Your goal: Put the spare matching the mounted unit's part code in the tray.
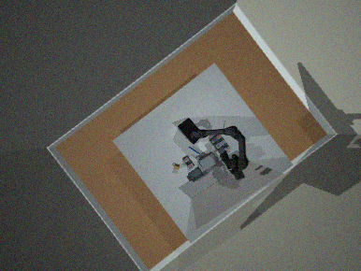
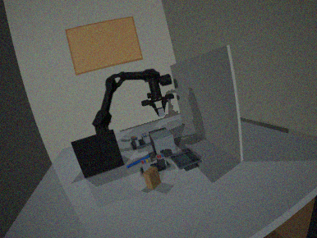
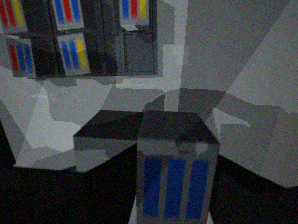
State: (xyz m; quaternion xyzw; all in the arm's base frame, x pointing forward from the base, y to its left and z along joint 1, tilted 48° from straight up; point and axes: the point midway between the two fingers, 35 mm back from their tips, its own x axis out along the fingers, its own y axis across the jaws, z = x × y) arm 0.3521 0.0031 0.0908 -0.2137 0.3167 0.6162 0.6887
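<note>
The dark tray is 4 cm behind my gripper tip, 29 cm to the right of it and 17 cm below it. Round my gripper tip: grey panel: 17 cm ahead, 15 cm to the right, 5 cm above; then blue pen: 23 cm behind, 13 cm to the right, 17 cm below; then dark rack: 10 cm behind, 10 cm to the left, 17 cm below.
</note>
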